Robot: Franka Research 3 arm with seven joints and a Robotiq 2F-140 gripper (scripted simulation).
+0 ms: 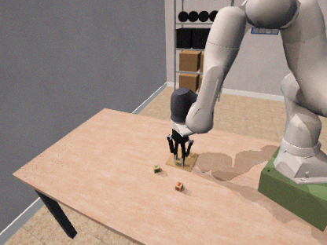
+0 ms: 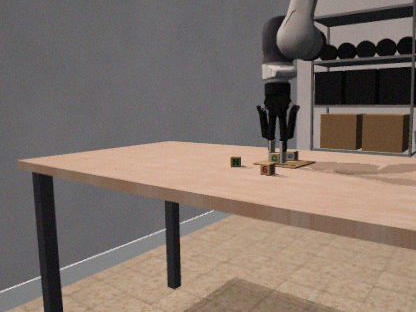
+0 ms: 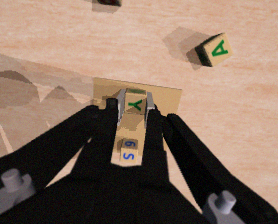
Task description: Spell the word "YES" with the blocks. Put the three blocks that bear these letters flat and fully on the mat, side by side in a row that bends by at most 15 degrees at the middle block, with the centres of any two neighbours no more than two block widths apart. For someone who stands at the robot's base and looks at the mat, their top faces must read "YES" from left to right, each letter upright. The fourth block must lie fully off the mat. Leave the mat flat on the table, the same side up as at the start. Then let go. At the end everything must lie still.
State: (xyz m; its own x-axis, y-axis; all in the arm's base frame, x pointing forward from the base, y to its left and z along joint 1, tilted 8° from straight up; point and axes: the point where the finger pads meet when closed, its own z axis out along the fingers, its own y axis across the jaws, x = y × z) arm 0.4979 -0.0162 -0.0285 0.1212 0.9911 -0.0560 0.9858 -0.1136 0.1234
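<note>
My gripper is now 2 cm above the Y block. From my hand the other things lie so: green N block 10 cm ahead, 7 cm to the left, 3 cm below; then S block 9 cm to the right, 2 cm below, 1 cm behind; then tan mat 5 cm to the right, 4 cm below, 1 cm behind.
</note>
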